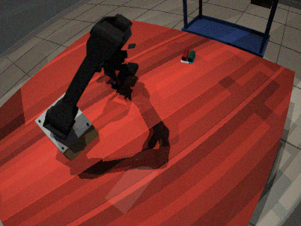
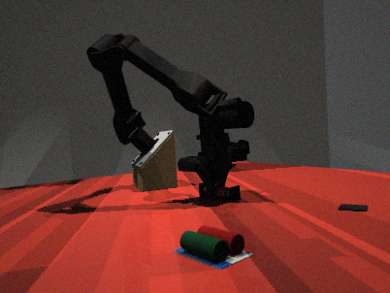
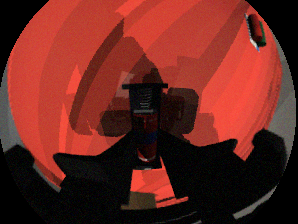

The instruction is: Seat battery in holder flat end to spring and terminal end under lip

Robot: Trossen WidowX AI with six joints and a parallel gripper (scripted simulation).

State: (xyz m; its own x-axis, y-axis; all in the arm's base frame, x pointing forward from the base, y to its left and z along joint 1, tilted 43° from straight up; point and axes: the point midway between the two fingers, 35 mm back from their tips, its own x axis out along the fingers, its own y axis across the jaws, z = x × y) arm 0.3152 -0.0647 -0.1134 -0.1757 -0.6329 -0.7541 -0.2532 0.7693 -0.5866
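The battery is 10 mm above my gripper tip. Also, from my gripper tip: battery door (260 mm ahead, 130 mm to the left, 10 mm below).
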